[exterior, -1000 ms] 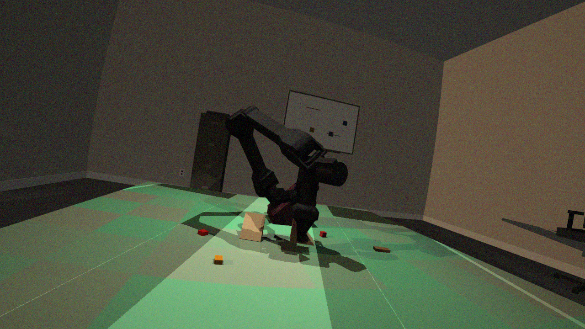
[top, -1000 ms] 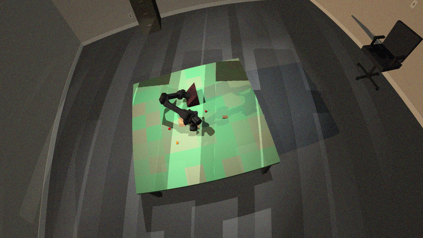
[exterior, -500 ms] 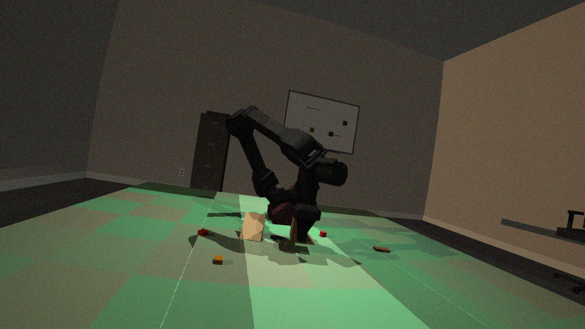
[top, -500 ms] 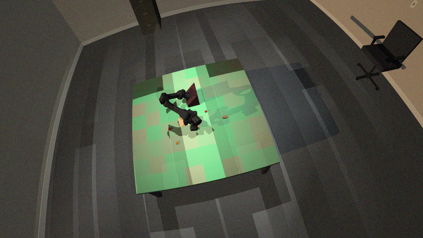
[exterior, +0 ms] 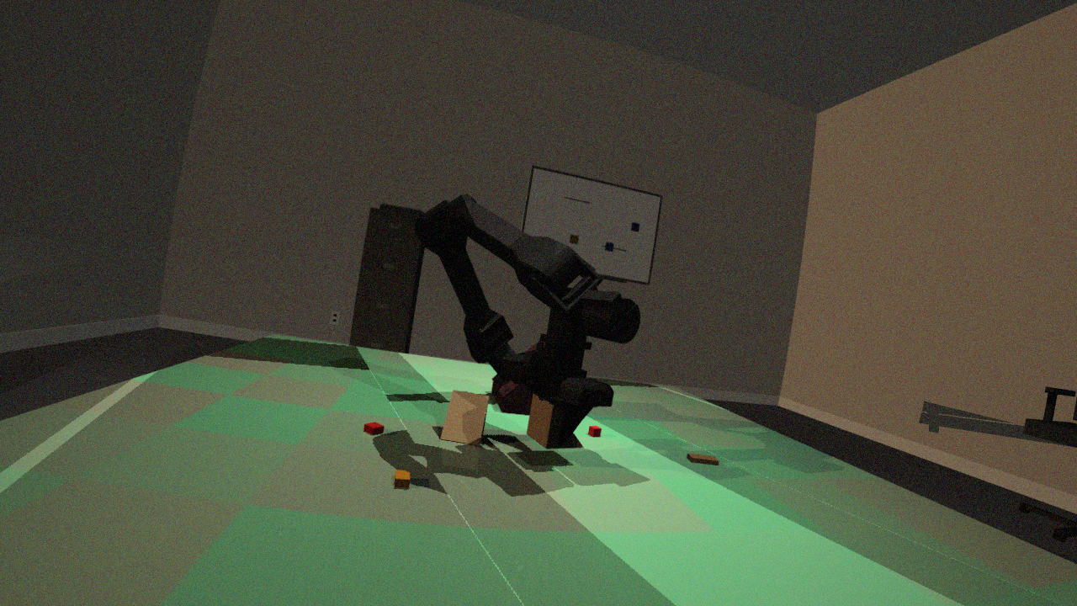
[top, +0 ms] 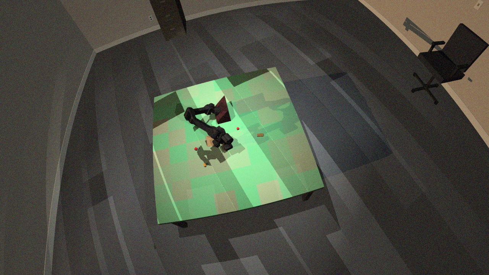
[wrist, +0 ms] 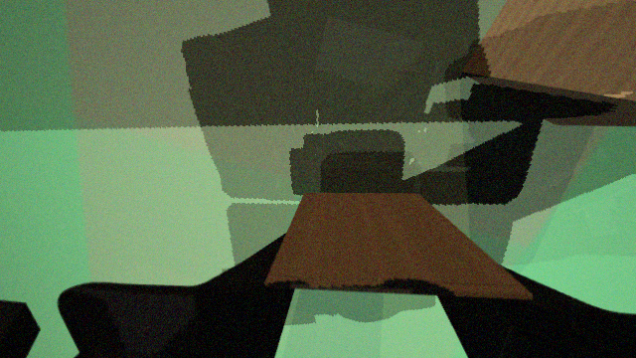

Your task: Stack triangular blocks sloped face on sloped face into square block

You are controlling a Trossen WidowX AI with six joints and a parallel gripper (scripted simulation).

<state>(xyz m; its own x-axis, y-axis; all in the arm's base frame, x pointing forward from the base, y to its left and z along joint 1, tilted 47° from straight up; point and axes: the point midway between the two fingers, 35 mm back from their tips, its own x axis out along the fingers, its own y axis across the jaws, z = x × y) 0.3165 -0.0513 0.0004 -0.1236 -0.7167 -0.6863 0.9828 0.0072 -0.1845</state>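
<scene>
My gripper tip is 140 mm to the right of the small red cube, 120 mm past it and 30 mm above it. Also, from my gripper tip: flat brown tile 280 mm to the left, 30 mm below, 10 mm ahead; then orange cube 210 mm to the right, 90 mm ahead, 30 mm below.
</scene>
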